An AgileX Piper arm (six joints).
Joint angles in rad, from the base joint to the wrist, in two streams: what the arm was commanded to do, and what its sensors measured. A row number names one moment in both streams.
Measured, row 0:
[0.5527, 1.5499, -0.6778, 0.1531, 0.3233, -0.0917]
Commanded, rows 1 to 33:
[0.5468, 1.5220, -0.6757, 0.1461, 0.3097, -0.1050]
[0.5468, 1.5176, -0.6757, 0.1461, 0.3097, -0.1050]
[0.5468, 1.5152, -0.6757, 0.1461, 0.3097, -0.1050]
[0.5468, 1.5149, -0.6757, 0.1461, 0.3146, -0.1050]
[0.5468, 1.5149, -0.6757, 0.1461, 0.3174, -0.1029]
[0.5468, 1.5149, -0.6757, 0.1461, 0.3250, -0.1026]
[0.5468, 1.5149, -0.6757, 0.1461, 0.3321, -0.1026]
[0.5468, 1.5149, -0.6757, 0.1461, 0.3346, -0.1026]
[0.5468, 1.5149, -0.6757, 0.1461, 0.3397, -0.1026]
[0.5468, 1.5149, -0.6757, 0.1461, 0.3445, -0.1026]
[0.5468, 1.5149, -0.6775, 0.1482, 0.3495, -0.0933]
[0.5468, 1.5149, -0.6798, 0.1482, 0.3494, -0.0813]
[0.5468, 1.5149, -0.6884, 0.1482, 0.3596, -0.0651]
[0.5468, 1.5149, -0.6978, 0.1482, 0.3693, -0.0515]
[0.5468, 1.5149, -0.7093, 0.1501, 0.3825, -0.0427]
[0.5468, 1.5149, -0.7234, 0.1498, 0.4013, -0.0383]
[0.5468, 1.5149, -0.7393, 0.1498, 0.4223, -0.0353]
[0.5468, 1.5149, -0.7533, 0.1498, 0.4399, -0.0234]
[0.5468, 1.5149, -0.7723, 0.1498, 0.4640, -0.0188]
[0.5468, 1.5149, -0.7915, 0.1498, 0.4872, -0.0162]
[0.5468, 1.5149, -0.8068, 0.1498, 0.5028, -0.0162]
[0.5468, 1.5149, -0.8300, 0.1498, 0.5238, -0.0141]
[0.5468, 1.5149, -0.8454, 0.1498, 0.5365, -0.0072]
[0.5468, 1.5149, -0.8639, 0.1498, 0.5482, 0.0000]
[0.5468, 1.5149, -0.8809, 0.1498, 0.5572, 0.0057]
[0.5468, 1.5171, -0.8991, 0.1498, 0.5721, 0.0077]
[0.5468, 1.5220, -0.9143, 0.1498, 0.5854, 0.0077]
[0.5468, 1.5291, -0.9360, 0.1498, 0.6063, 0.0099]
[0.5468, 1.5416, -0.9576, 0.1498, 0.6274, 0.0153]
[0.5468, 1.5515, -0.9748, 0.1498, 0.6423, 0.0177]
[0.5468, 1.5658, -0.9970, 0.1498, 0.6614, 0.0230]
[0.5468, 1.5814, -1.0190, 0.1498, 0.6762, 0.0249]
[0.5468, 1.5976, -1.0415, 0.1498, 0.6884, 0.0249]
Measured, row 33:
[0.5527, 1.5534, -0.9720, 0.1531, 0.6325, 0.0121]
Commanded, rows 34 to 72:
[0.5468, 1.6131, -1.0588, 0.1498, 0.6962, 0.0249]
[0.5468, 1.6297, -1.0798, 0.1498, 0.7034, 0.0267]
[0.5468, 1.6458, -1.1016, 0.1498, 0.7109, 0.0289]
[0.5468, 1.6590, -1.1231, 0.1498, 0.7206, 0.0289]
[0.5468, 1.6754, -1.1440, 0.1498, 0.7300, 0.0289]
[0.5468, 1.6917, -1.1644, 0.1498, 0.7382, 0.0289]
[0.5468, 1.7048, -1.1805, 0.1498, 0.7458, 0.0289]
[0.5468, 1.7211, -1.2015, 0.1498, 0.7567, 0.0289]
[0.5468, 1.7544, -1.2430, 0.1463, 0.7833, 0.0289]
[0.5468, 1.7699, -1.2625, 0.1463, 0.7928, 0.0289]
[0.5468, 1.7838, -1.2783, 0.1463, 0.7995, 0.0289]
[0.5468, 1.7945, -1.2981, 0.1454, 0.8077, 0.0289]
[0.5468, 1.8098, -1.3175, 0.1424, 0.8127, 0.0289]
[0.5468, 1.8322, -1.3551, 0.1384, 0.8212, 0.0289]
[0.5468, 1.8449, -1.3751, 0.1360, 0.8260, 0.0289]
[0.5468, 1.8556, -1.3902, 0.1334, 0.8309, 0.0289]
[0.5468, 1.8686, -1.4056, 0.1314, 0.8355, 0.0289]
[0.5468, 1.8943, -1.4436, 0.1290, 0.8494, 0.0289]
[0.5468, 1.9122, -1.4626, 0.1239, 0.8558, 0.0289]
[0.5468, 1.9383, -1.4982, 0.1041, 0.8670, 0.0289]
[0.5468, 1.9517, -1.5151, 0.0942, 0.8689, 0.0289]
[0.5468, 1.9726, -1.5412, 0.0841, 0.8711, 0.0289]
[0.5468, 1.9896, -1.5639, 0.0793, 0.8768, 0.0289]
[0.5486, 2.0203, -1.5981, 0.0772, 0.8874, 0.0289]
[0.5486, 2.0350, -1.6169, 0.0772, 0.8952, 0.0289]
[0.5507, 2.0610, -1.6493, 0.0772, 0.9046, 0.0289]
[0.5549, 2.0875, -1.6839, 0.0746, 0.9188, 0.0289]
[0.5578, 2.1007, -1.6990, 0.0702, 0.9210, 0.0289]
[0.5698, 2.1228, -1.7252, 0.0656, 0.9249, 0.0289]
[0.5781, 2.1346, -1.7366, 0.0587, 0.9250, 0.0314]
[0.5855, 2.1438, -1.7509, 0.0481, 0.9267, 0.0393]
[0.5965, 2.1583, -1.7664, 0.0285, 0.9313, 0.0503]
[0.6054, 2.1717, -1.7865, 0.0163, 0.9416, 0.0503]
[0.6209, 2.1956, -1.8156, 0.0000, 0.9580, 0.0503]
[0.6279, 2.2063, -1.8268, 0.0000, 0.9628, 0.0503]
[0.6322, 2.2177, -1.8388, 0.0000, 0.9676, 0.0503]
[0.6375, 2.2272, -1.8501, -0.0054, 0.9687, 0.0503]
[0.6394, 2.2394, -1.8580, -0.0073, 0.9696, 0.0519]
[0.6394, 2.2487, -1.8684, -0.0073, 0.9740, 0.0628]
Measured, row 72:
[0.6296, 2.2171, -1.8295, 0.0130, 0.9587, 0.0437]
